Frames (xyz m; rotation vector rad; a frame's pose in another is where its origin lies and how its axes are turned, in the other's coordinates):
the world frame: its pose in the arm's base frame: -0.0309 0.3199 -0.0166 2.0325 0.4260 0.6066
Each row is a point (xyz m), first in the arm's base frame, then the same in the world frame.
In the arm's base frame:
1: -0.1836 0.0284 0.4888
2: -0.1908 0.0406 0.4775
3: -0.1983 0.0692 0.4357
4: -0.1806 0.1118 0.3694
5: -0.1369 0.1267 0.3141
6: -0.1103 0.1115 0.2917
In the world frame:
1: -0.1517 0.5740 -0.1059
2: -0.1540 0.5578 -0.1136
3: -0.1555 0.5069 -0.1195
4: -0.1353 0.4293 -0.1100
5: -0.1055 0.3765 -0.0711
6: -0.0972 0.3662 -0.0355

